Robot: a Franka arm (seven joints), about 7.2 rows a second.
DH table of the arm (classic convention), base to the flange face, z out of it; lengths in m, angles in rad. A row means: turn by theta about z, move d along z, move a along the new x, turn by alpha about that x. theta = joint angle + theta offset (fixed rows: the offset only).
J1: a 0, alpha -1.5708, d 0.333, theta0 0
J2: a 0, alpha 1.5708, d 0, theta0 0
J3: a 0.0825, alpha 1.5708, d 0.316, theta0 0
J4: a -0.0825, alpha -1.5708, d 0, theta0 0
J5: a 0, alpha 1.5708, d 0.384, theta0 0
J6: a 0.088, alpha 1.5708, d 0, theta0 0
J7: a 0, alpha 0, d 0.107, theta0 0
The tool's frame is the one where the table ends.
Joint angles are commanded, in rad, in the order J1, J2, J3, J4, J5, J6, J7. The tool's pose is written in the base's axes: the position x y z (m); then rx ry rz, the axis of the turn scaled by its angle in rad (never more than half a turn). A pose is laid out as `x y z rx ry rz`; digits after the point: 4 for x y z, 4 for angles.
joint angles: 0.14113, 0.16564, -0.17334, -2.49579, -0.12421, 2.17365, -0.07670
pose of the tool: 0.4118 -0.0210 0.1942 2.9588 0.2010 -0.7438
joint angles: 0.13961, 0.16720, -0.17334, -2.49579, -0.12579, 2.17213, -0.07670
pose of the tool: 0.4113 -0.0217 0.1935 2.9569 0.2004 -0.7483
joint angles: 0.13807, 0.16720, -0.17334, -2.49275, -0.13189, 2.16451, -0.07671
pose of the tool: 0.4116 -0.0227 0.1942 2.9510 0.2040 -0.7546
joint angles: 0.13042, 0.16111, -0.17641, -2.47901, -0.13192, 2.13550, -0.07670
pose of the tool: 0.4142 -0.0276 0.1998 2.9499 0.1847 -0.7693
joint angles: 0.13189, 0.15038, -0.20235, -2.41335, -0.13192, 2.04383, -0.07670
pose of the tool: 0.4300 -0.0400 0.2217 2.9439 0.1352 -0.7930
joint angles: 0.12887, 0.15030, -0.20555, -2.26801, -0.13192, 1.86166, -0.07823
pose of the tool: 0.4616 -0.0467 0.2647 2.9214 0.1008 -0.8462
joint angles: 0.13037, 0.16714, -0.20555, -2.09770, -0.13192, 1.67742, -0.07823
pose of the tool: 0.4941 -0.0493 0.3136 2.8974 0.0713 -0.8883
